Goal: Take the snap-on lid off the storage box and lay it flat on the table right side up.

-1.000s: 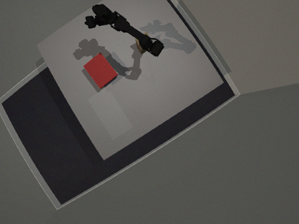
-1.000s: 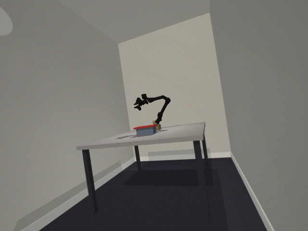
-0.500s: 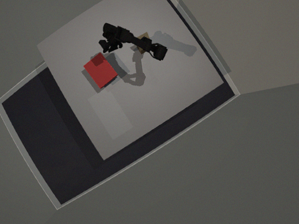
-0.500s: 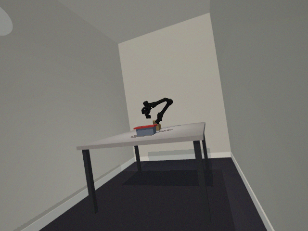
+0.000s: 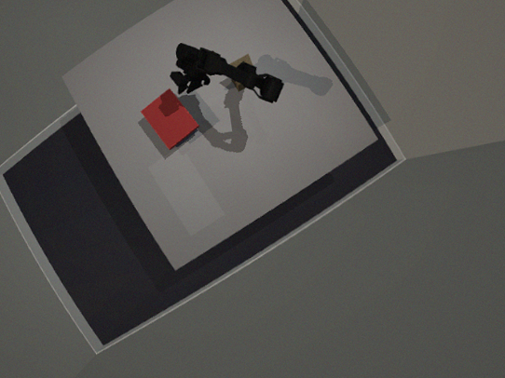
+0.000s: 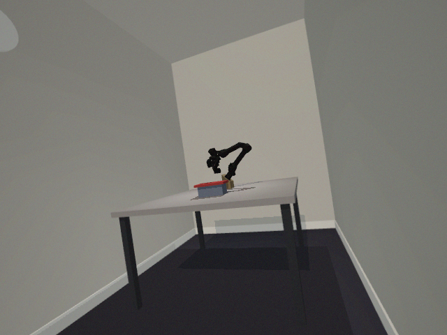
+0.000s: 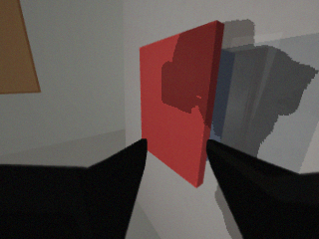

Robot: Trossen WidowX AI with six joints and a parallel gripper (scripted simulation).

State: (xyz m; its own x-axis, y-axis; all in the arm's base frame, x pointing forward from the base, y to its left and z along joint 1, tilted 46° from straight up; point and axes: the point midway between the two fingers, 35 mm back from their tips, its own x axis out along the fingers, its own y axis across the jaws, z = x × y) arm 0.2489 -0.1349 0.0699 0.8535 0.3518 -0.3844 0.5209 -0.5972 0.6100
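My gripper tip is 130 mm short of the red lid and 100 mm above it. Round my gripper tip: storage box: 140 mm below, 130 mm ahead.
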